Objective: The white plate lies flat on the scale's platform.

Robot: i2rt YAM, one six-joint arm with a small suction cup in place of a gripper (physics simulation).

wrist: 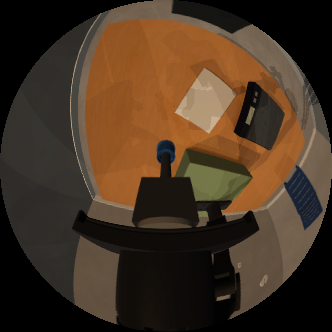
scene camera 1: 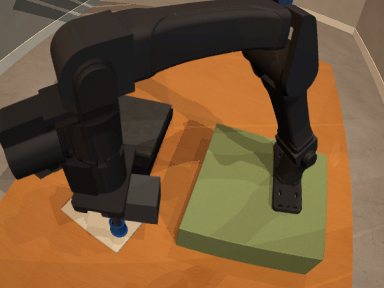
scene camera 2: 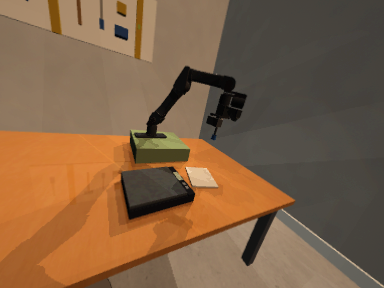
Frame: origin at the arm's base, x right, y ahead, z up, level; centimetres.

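Where they show: hand at its tool point: [wrist: 165, 148] [scene camera 1: 119, 229] [scene camera 2: 213, 139]; arm's base at its link origin: [wrist: 211, 204] [scene camera 1: 286, 177] [scene camera 2: 151, 136].
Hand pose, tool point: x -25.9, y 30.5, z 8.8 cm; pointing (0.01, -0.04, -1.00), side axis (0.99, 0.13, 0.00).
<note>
Each offset is from my tool point to the top centre of the thing.
The white plate {dx +11.4, dy +8.9, dz -17.2 cm} [scene camera 1: 117, 243] [scene camera 2: 201, 178] [wrist: 206, 101] lies flat on the table beside the scale, apart from it; the arm covers part of it in scene camera 1. The black scale {dx +36.5, dy +11.5, dz -13.3 cm} [scene camera 1: 142, 126] [scene camera 2: 150, 187] [wrist: 266, 120] stands on the table with a bare platform; the arm hides its left part in scene camera 1. My gripper, a blue suction cup [scene camera 1: 118, 228] [scene camera 2: 213, 137] [wrist: 166, 151], is open and carries nothing. It hangs high above the table, and in the wrist view it is to the lower left of the plate.
The green block [scene camera 1: 240, 185] [scene camera 2: 162, 150] [wrist: 212, 175] bears the arm's base and stands beside the plate and the scale. The orange table's edge [scene camera 2: 240, 216] runs past the scale and the plate. A grey wall [scene camera 2: 310, 100] rises beyond the table.
</note>
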